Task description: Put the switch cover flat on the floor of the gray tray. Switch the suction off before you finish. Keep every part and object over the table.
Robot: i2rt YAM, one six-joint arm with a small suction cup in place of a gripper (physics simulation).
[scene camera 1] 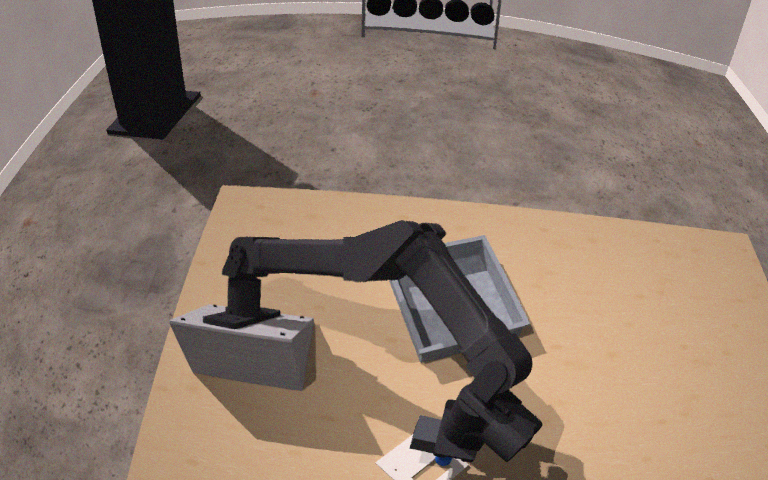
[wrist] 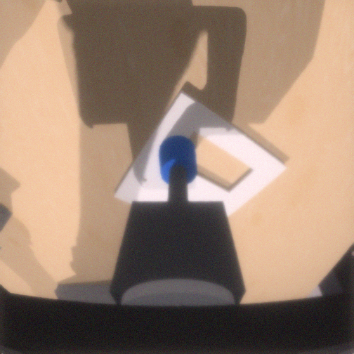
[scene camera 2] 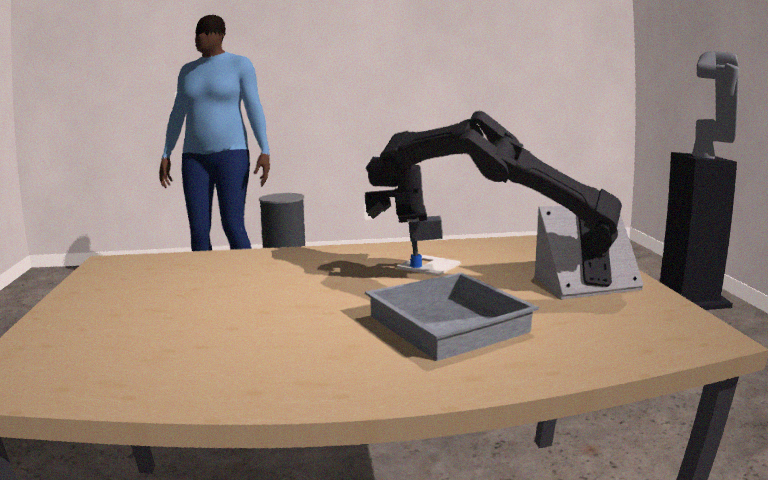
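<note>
The switch cover [scene camera 1: 402, 459] [scene camera 2: 447, 263] [wrist: 267, 165] is a thin white square plate with a rectangular opening. It lies about level at the table surface; I cannot tell whether it is slightly raised. My gripper, a blue suction cup [scene camera 1: 442, 461] [scene camera 2: 416, 261] [wrist: 178, 157], is pressed on its top face beside the opening and is shut on it. The cup hides part of the plate. The gray tray [scene camera 1: 512, 294] [scene camera 2: 487, 332] stands upright apart from the cover, with its inside floor visible and bare where it shows. My forearm hangs across the tray in scene camera 1.
The arm's gray base block [scene camera 1: 249, 359] [scene camera 2: 552, 271] stands on the wooden table [scene camera 1: 651, 339] [scene camera 2: 198, 362]. The tray has raised walls on all sides. A person [scene camera 2: 215, 107] and a dark bin [scene camera 2: 282, 223] are beyond the table.
</note>
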